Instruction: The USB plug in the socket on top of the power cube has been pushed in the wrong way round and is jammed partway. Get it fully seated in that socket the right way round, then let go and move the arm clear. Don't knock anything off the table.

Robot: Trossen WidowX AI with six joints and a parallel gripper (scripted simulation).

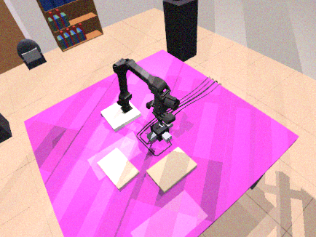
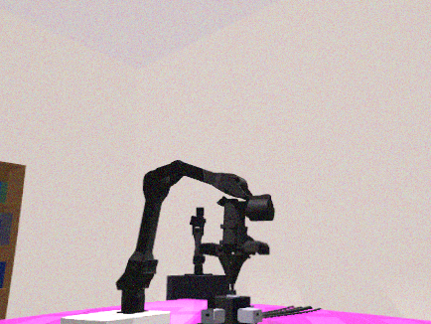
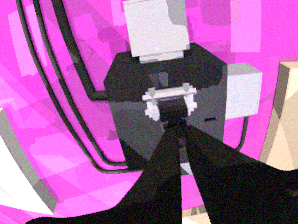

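My gripper tip is now 1 cm above the USB plug.
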